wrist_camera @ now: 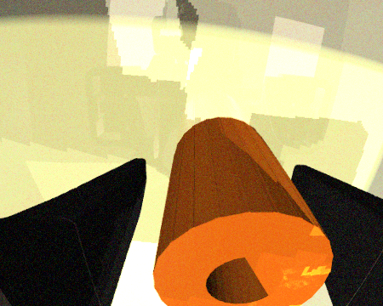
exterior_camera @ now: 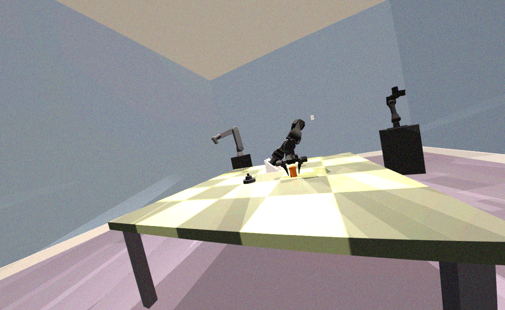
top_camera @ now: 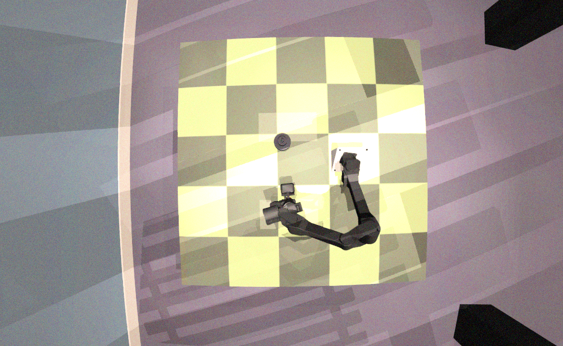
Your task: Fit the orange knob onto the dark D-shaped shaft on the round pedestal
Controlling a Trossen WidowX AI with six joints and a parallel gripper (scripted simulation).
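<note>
Now: gripper tip 290 mm to the left of the D-shaped shaft, 60 mm short of it and 20 mm below it. From my gripper tip the other things lie so: orange knob (20 mm above).
</note>
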